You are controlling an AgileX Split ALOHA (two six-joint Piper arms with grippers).
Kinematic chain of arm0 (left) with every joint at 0, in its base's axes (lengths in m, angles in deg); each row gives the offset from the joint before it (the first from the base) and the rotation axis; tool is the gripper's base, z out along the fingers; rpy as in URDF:
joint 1: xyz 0 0 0.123 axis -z
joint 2: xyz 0 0 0 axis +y
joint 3: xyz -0.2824 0 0.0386 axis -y
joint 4: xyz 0.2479 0 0.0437 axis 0.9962 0 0.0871
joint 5: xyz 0 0 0 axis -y
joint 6: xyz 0.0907 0 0.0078 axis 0.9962 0 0.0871
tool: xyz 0 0 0 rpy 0 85 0
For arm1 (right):
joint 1: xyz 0 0 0.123 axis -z
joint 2: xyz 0 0 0 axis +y
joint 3: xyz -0.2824 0 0.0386 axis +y
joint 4: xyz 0.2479 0 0.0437 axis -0.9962 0 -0.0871
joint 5: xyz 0 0 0 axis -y
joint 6: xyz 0.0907 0 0.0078 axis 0.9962 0 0.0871
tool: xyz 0 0 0 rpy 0 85 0
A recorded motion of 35 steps. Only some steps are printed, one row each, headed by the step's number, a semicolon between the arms.
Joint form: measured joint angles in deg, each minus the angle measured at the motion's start. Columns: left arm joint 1, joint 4, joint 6, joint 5, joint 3, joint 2; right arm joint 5, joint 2, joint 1, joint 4, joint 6, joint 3.
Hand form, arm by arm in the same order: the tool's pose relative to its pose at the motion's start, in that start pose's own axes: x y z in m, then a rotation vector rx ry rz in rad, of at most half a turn. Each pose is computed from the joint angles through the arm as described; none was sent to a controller.
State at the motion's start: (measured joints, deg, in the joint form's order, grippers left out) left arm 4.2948 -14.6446 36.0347 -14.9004 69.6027 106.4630; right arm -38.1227 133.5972 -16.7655 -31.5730 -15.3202 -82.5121
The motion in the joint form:
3: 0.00 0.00 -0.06 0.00 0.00 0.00; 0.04 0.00 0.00 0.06 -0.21 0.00
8: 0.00 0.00 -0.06 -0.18 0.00 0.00; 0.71 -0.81 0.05 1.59 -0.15 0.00
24: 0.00 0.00 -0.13 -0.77 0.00 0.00; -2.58 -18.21 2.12 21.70 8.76 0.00
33: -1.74 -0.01 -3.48 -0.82 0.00 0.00; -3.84 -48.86 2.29 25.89 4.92 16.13
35: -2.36 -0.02 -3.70 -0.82 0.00 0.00; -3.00 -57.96 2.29 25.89 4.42 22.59
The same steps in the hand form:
3: 0.0000 0.0000 0.0000 0.0000 0.0000 -0.0010; 0.0000 -0.0001 0.0000 0.0008 -0.0005 -0.0045
8: 0.0002 -0.0002 0.0000 0.0018 0.0025 -0.0010; -0.0025 0.0001 -0.0056 0.0175 -0.0210 -0.0282
24: 0.0010 -0.0007 0.0000 0.0079 0.0109 -0.0023; -0.0150 0.0113 -0.1325 0.2050 -0.2292 -0.1749
33: 0.0056 0.0106 -0.0008 -0.0120 0.0176 -0.0830; 0.0771 0.0373 -0.2597 0.2589 -0.4429 -0.3325
35: 0.0073 0.0146 -0.0011 -0.0191 0.0196 -0.0948; 0.1143 0.0384 -0.2780 0.2598 -0.5022 -0.3508

